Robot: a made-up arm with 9 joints. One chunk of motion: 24 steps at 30 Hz.
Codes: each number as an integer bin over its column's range. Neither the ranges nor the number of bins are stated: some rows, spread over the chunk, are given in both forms.
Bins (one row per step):
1: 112 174 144 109 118 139
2: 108 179 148 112 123 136
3: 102 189 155 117 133 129
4: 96 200 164 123 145 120
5: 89 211 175 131 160 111
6: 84 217 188 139 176 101
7: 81 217 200 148 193 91
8: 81 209 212 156 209 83
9: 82 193 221 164 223 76
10: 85 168 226 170 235 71
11: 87 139 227 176 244 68
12: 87 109 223 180 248 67
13: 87 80 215 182 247 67
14: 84 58 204 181 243 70
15: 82 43 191 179 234 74
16: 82 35 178 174 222 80
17: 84 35 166 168 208 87
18: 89 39 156 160 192 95
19: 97 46 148 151 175 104
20: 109 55 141 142 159 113
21: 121 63 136 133 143 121
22: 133 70 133 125 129 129
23: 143 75 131 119 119 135
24: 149 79 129 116 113 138
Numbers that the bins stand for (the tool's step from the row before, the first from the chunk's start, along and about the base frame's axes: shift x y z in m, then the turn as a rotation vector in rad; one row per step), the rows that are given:
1: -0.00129 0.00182 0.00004 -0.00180 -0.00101 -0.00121
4: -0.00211 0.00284 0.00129 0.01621 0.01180 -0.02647
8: -0.00287 0.00320 0.00430 0.05866 0.04217 -0.07566
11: -0.00256 0.00045 0.00524 0.08438 0.05878 -0.09560
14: -0.00272 -0.00273 0.00380 0.09082 0.05831 -0.09294
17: -0.00272 -0.00363 0.00142 0.07409 0.04170 -0.07034
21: -0.00083 -0.00253 -0.00047 0.02907 0.01085 -0.02514
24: 0.00060 -0.00190 -0.00091 0.00721 -0.00338 -0.00254
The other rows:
2: -0.00149 0.00202 0.00029 0.00206 0.00136 -0.00520
3: -0.00180 0.00241 0.00073 0.00849 0.00611 -0.01451
5: -0.00246 0.00327 0.00198 0.02650 0.01892 -0.03844
6: -0.00272 0.00351 0.00280 0.03679 0.02651 -0.05173
7: -0.00287 0.00351 0.00355 0.04837 0.03458 -0.06502
9: -0.00282 0.00257 0.00487 0.06895 0.04882 -0.08496
10: -0.00267 0.00159 0.00518 0.07667 0.05451 -0.09161
12: -0.00256 -0.00073 0.00499 0.08953 0.06068 -0.09693
13: -0.00256 -0.00186 0.00449 0.09210 0.06020 -0.09693
15: -0.00282 -0.00331 0.00298 0.08824 0.05404 -0.08762
16: -0.00282 -0.00363 0.00217 0.08181 0.04834 -0.07965
18: -0.00246 -0.00347 0.00079 0.06380 0.03411 -0.05971
19: -0.00205 -0.00320 0.00029 0.05223 0.02604 -0.04774
20: -0.00144 -0.00284 -0.00015 0.04065 0.01845 -0.03578
22: -0.00022 -0.00225 -0.00065 0.01878 0.00421 -0.01451
23: 0.00029 -0.00206 -0.00078 0.01107 -0.00053 -0.00653

